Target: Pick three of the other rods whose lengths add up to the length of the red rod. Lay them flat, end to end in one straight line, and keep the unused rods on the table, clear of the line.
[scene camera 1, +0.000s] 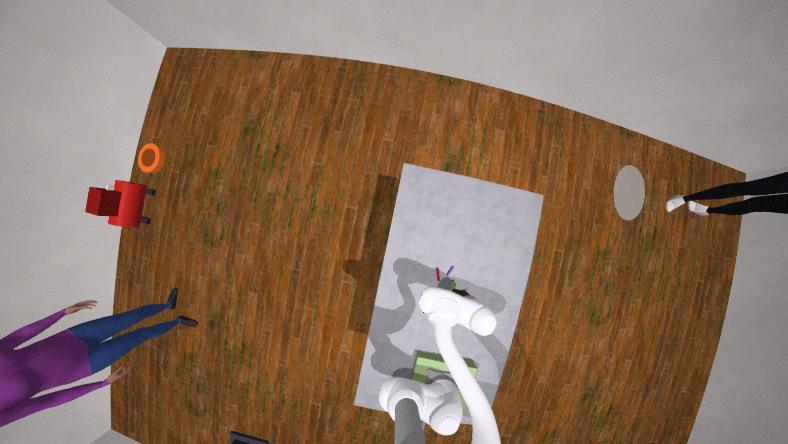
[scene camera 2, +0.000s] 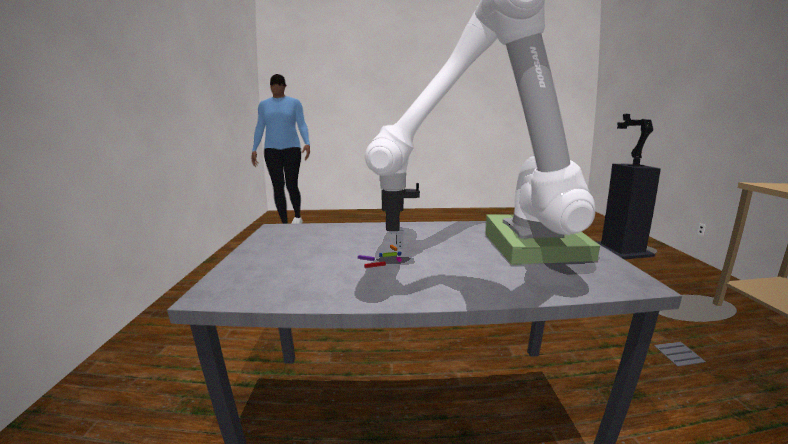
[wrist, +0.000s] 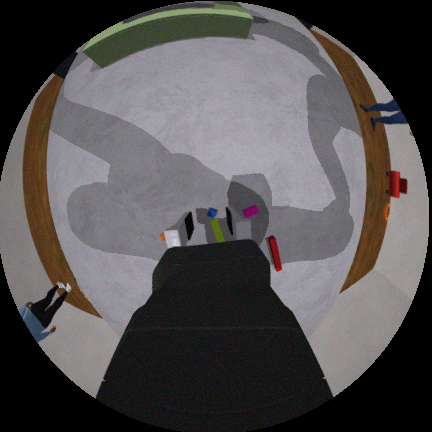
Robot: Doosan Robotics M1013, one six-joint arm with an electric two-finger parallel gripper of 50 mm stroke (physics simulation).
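Places are measured from the arm's base along level axes (x ahead, y left, z up), in centimetres.
Pixels of known places: gripper, fingertip midpoint: (scene camera 2: 399,246) (wrist: 209,217); arm's base at its link origin: (scene camera 1: 441,384) (scene camera 2: 532,229).
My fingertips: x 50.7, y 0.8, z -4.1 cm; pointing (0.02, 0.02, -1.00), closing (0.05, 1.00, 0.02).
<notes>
Ahead of a thing's pixels: the offset from my fingertips to its top centre. Level surfaces: height alone.
The red rod @(dx +9.1, dy +9.6, dz -2.1 cm) (scene camera 1: 437,274) (scene camera 2: 374,264) (wrist: 275,253) lies flat. A purple rod @(dx +11.9, dy +3.3, dz -2.1 cm) (scene camera 1: 450,270) (scene camera 2: 366,257) lies near it, hidden in the wrist view. A lime rod @(dx +3.5, dy +0.8, dz -2.1 cm) (scene camera 2: 389,254) (wrist: 217,230) lies with a short blue rod @(dx +0.0, dy +0.3, dz -2.1 cm) (scene camera 2: 399,253) (wrist: 212,212) near one end and another blue rod @(dx +6.7, dy +0.9, dz -2.1 cm) (scene camera 2: 380,254) near its other end. A magenta rod @(dx +0.8, dy +5.8, dz -2.1 cm) (scene camera 2: 399,259) (wrist: 251,211) and an orange rod @(dx +1.5, dy -5.8, dz -2.1 cm) (scene camera 2: 393,247) (wrist: 163,236) lie to either side. My gripper (scene camera 2: 398,243) (wrist: 209,217) is open and empty, pointing down low above the blue rod near the lime rod's base-side end.
The grey table @(dz -3.1 cm) (scene camera 1: 468,215) (scene camera 2: 275,286) carries my arm's green base block (scene camera 2: 551,254) (wrist: 175,37). In the wrist view, the black gripper body covers the lower middle. Two people stand away from the table, and a dark pedestal (scene camera 2: 630,209) with a small black arm stands behind it.
</notes>
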